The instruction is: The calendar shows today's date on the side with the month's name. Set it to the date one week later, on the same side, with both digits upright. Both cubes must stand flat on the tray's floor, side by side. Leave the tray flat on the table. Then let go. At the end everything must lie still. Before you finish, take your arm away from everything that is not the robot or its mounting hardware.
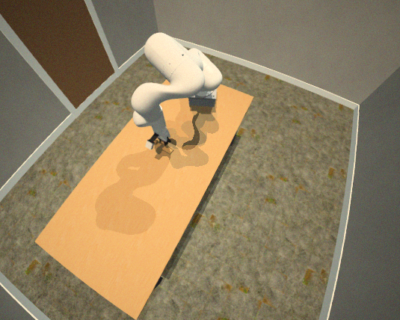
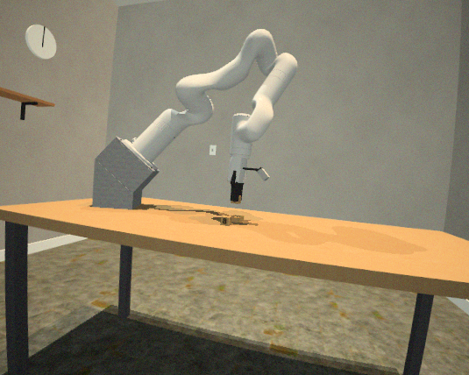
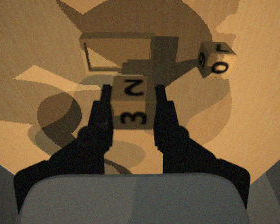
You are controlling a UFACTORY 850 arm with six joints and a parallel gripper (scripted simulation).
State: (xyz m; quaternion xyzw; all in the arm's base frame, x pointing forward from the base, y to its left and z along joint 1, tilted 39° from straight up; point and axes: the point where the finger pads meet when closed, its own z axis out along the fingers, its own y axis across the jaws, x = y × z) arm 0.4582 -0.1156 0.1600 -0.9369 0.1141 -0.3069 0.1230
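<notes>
Right now the wooden calendar tray is 20 mm to the left of my hand and 90 mm below it.
</notes>
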